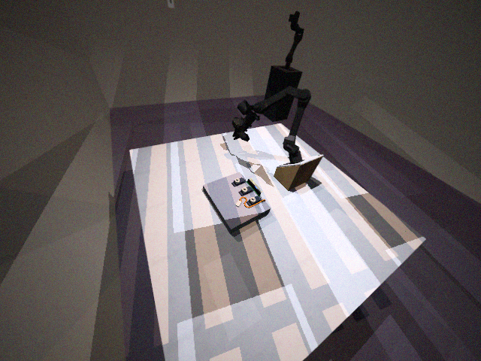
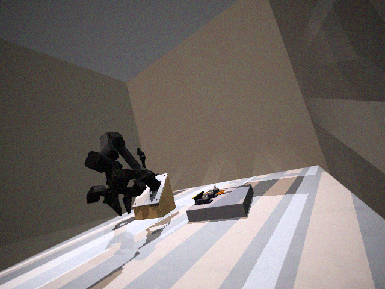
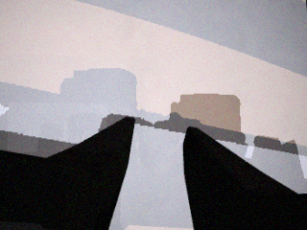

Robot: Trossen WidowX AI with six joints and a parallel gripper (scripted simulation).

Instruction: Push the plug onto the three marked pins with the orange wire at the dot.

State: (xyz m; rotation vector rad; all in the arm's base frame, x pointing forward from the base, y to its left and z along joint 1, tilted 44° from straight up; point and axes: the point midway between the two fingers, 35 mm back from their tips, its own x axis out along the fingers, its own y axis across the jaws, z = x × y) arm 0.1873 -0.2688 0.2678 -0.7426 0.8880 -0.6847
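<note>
My gripper tip is now 7 cm short of the blue band, 39 cm to the right of it and 6 cm above it. Round my gripper tip: grey printed holder: 23 cm ahead, 38 cm to the left, 11 cm below.
</note>
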